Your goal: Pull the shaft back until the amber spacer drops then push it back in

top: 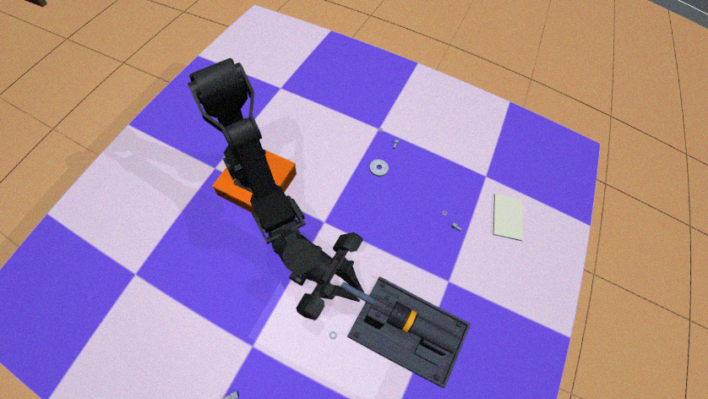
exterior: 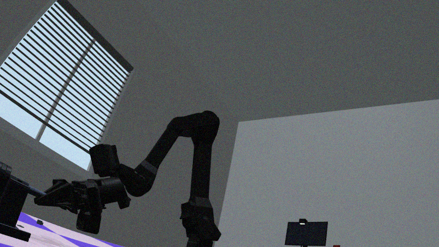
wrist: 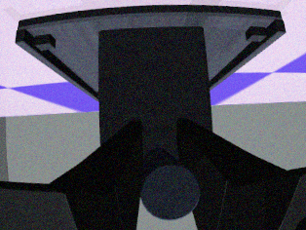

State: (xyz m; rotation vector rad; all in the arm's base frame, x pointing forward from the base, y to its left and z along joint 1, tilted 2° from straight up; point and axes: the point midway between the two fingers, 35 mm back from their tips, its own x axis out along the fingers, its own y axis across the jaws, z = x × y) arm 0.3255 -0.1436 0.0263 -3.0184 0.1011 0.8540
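The shaft is 4 cm ahead of my gripper tip and 2 cm above it. From my gripper tip the other things lie so: amber spacer (11 cm ahead, 2 cm above, 1 cm to the right); then pale card (37 cm to the left, 26 cm ahead, 6 cm below).
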